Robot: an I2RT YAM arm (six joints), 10 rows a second.
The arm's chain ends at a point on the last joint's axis. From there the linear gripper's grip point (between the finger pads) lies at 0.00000 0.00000 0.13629 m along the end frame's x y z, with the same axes.
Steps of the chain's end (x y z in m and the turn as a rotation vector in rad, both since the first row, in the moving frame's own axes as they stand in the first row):
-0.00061 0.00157 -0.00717 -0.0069 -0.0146 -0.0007
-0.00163 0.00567 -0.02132 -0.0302 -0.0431 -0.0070
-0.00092 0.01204 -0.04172 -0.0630 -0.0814 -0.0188
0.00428 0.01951 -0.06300 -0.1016 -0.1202 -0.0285
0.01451 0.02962 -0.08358 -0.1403 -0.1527 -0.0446
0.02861 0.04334 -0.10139 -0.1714 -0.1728 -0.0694
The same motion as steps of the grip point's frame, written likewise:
-0.00260 0.00251 -0.00719 -0.0069 -0.0146 -0.0007
-0.00749 0.00980 -0.02151 -0.0302 -0.0431 -0.0070
-0.01191 0.02071 -0.04244 -0.0630 -0.0814 -0.0188
-0.01184 0.03353 -0.06468 -0.1016 -0.1202 -0.0285
-0.00572 0.04906 -0.08650 -0.1403 -0.1527 -0.0446
0.00612 0.06726 -0.10541 -0.1714 -0.1728 -0.0694

